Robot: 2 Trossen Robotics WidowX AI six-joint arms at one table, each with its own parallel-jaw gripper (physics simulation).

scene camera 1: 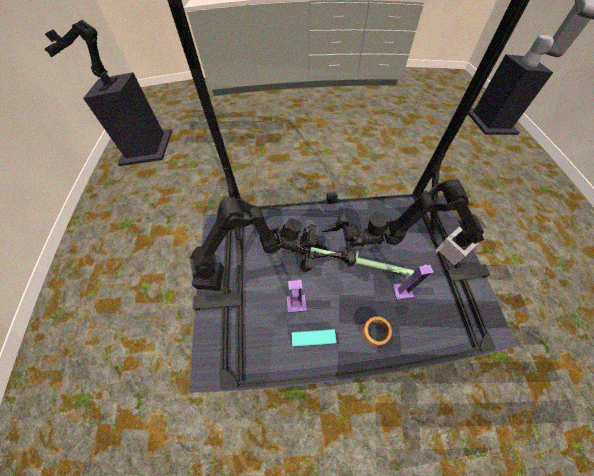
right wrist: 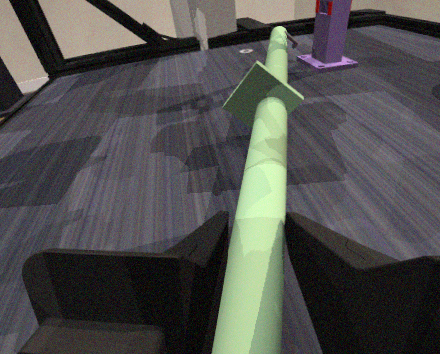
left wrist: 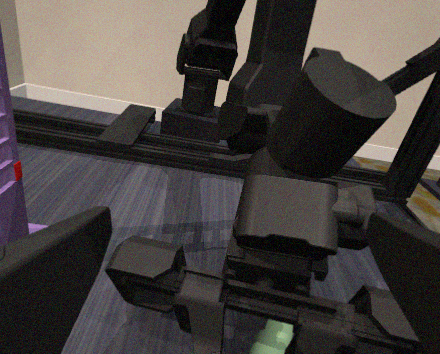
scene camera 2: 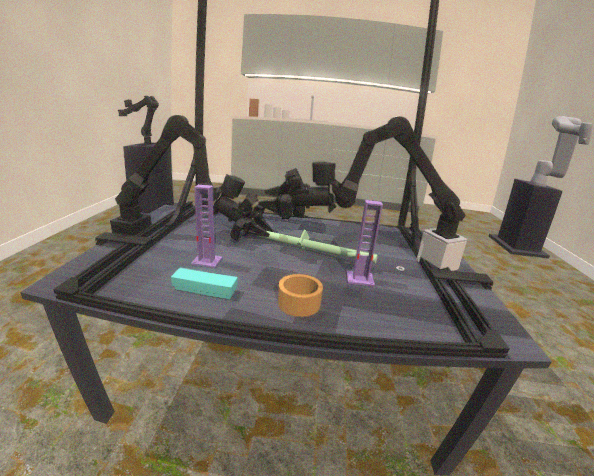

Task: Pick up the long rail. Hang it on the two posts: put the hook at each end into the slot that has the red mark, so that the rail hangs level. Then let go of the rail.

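Where they show: left gripper, between the fingertips: (scene camera 1: 323, 242) (left wrist: 240, 221) (scene camera 2: 261, 197); right gripper, between the fingertips: (scene camera 1: 327, 252) (right wrist: 256, 220) (scene camera 2: 270, 233); left arm's base, origin of its link: (scene camera 1: 462, 240) (scene camera 2: 445, 234); right arm's base, origin of its link: (scene camera 1: 205, 273) (left wrist: 197, 109) (scene camera 2: 130, 217).
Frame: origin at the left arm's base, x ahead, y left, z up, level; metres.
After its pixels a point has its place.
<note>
The long light-green rail (scene camera 1: 380, 264) {y -0.142, x 0.320, z -0.062 m} (scene camera 2: 328, 246) {y -0.146, x 0.332, z -0.066 m} (right wrist: 262, 168) {y -0.289, x 0.433, z -0.073 m} has a square flange (right wrist: 254, 91) at its middle and a small hook (right wrist: 290, 39) {y -0.047, x 0.266, z -0.070 m} at its far end. My right gripper (scene camera 1: 306, 252) (scene camera 2: 257, 231) (right wrist: 256, 220) {y -0.313, x 0.451, z -0.080 m} is shut on the rail's near end. The rail slopes down toward the right purple post (scene camera 1: 413, 280) {y -0.012, x 0.326, z 0.042 m} (scene camera 2: 368, 236) {y -0.017, x 0.297, z 0.015 m} (right wrist: 331, 31) {y -0.028, x 0.317, z -0.059 m}, and its far end is low beside that post's red mark (scene camera 2: 358, 255) {y -0.007, x 0.327, z -0.030 m}. The left purple post (scene camera 1: 295, 295) {y -0.231, x 0.669, z -0.040 m} (scene camera 2: 204, 222) {y -0.229, x 0.673, z 0.013 m} stands apart from the rail. My left gripper (scene camera 1: 341, 228) (scene camera 2: 281, 200) (left wrist: 240, 221) {y -0.309, x 0.488, z 0.045 m} is open and empty, behind the rail and facing the right gripper. A bit of the rail (left wrist: 271, 338) {y -0.376, x 0.504, z -0.079 m} shows in the left wrist view.
A teal block (scene camera 1: 314, 337) {y -0.076, x 0.697, z -0.071 m} (scene camera 2: 204, 282) {y -0.053, x 0.701, z -0.072 m} and an orange ring (scene camera 1: 365, 331) {y 0.014, x 0.544, z -0.057 m} (scene camera 2: 300, 302) {y 0.082, x 0.525, z -0.069 m} lie near the table's front. A white box (scene camera 1: 453, 250) {y 0.003, x 0.050, z -0.022 m} (scene camera 2: 441, 250) {y 0.035, x 0.050, z -0.032 m} stands at the right under the left arm's base. A small washer (scene camera 2: 400, 268) {y -0.014, x 0.154, z -0.103 m} (right wrist: 246, 51) {y -0.016, x 0.143, z -0.106 m} lies near the right post.
</note>
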